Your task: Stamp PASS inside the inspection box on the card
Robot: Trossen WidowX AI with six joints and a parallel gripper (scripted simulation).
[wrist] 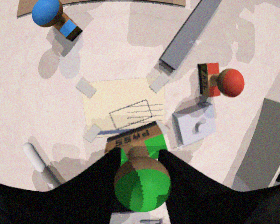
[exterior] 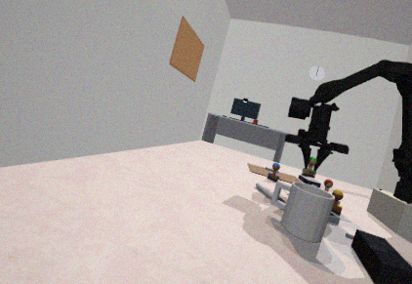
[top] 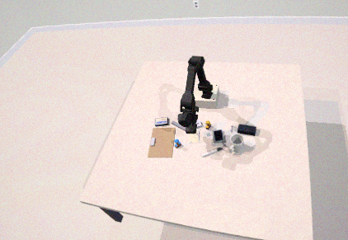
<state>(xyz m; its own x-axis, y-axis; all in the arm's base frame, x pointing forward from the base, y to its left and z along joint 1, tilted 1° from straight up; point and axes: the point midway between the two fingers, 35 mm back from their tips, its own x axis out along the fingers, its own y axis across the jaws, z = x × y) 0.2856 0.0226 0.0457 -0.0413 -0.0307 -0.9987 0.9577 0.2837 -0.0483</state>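
My gripper tip is now 90 mm above the cream card and 10 mm short of it. The rest, counted from my gripper tip: red stamp 80 mm to the right, 70 mm below, 70 mm behind; then blue stamp 110 mm ahead, 80 mm to the right, 70 mm below; then green stamp right at my gripper tip.
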